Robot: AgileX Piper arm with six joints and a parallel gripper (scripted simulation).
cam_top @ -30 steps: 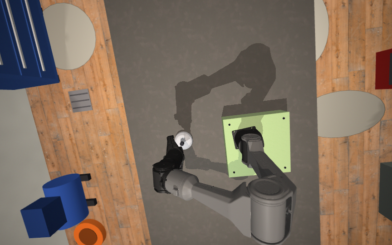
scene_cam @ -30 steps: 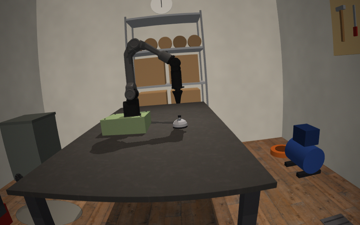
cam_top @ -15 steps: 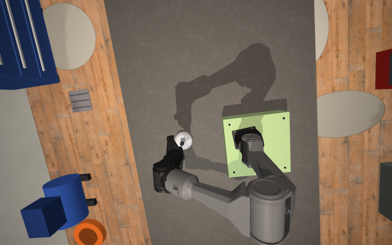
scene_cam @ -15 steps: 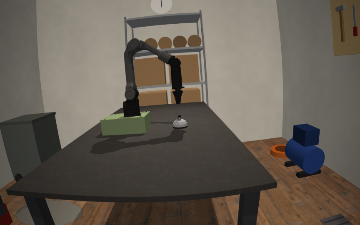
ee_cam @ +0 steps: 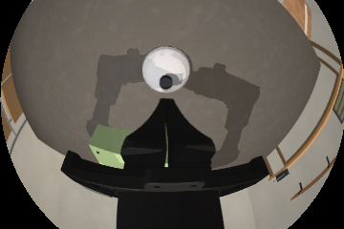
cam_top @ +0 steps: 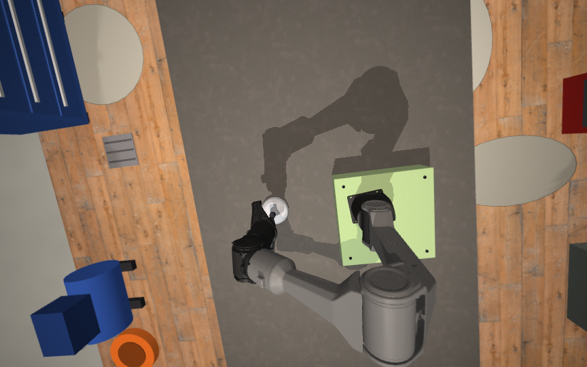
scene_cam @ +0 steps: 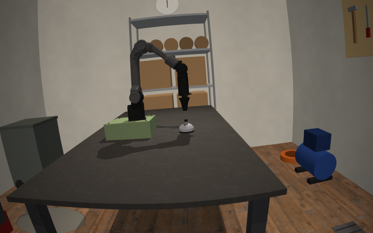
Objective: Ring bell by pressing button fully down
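Now: the black button 7 cm below my hand. The rest, counted from my hand: bell 8 cm below.
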